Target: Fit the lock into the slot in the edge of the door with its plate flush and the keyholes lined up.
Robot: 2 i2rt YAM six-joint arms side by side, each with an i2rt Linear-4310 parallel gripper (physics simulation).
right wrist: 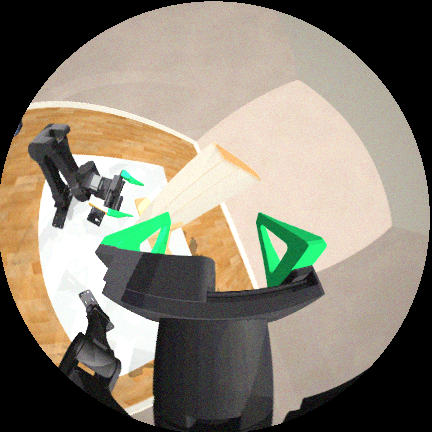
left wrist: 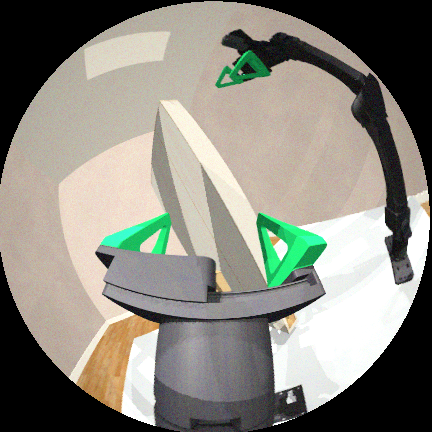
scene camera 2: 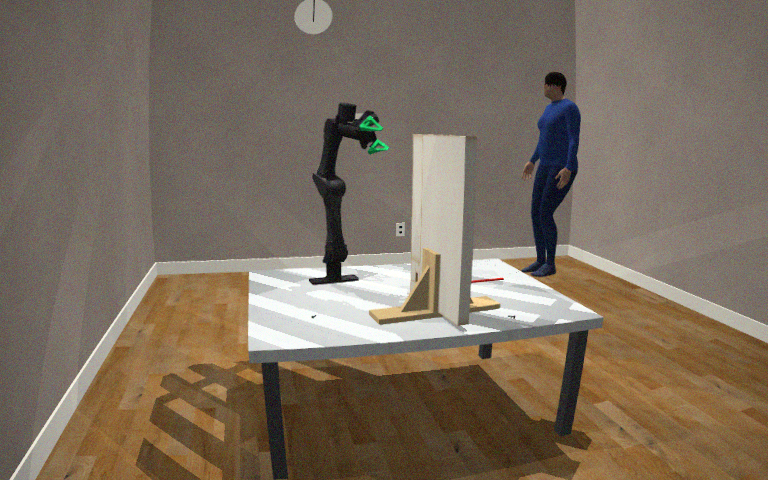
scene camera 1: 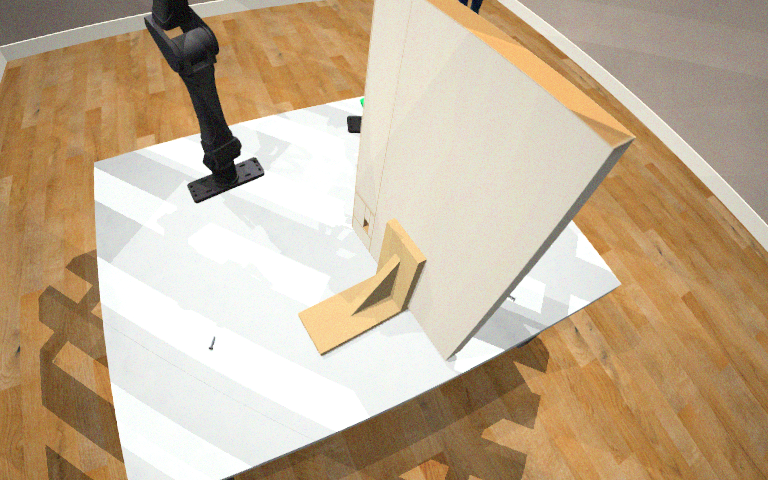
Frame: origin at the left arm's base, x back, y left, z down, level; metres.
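Seen in the pictures: left gripper, between the fingertips: [right wrist: 137, 199] [left wrist: 213, 217]; right gripper, between the fingertips: [right wrist: 212, 216] [left wrist: 222, 82] [scene camera 2: 385, 139]; left arm's base, origin of its link: [right wrist: 62, 207]; right arm's base, origin of its link: [right wrist: 95, 311] [scene camera 2: 333, 280] [scene camera 1: 226, 180].
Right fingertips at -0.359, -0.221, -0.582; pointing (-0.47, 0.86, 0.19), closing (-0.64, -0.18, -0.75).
Pixels of each thing's top centre, then the offset from my right fingertips to it, as dx, dy, dz. "*": a spot on its surface instead.
- dark case, centre of its top: [right wrist: 95, 213] +0.155, +0.227, +0.556
- wooden bracket, a spot on its surface: [scene camera 1: 339, 328] [scene camera 2: 393, 314] * -0.285, +0.055, +0.564
- red rod, centre of its top: [scene camera 2: 485, 279] +0.210, +0.413, +0.576
The off-white door [scene camera 1: 481, 169] [scene camera 2: 444, 226] [left wrist: 225, 205] [right wrist: 200, 187] stands upright in wooden brackets. Its keyhole opening [scene camera 1: 365, 222] shows low near the door's left edge in scene camera 1. The slot's inside is hidden. In the right wrist view, what looks like the lock, a dark case [right wrist: 95, 217] beside a thin yellowish plate, lies on the table, partly behind my left gripper [left wrist: 214, 215] [right wrist: 138, 200], which is open above the table. My right gripper [scene camera 2: 385, 138] [right wrist: 212, 216] is open and empty, high up left of the door in scene camera 2.
A wooden bracket [scene camera 1: 339, 328] [scene camera 2: 387, 314] juts out from the door's near side, another [scene camera 2: 488, 303] behind. Small screws [scene camera 1: 211, 343] [scene camera 1: 511, 297] lie on the table. A red rod [scene camera 2: 488, 280] shows behind the door. A person [scene camera 2: 557, 135] stands beyond the table.
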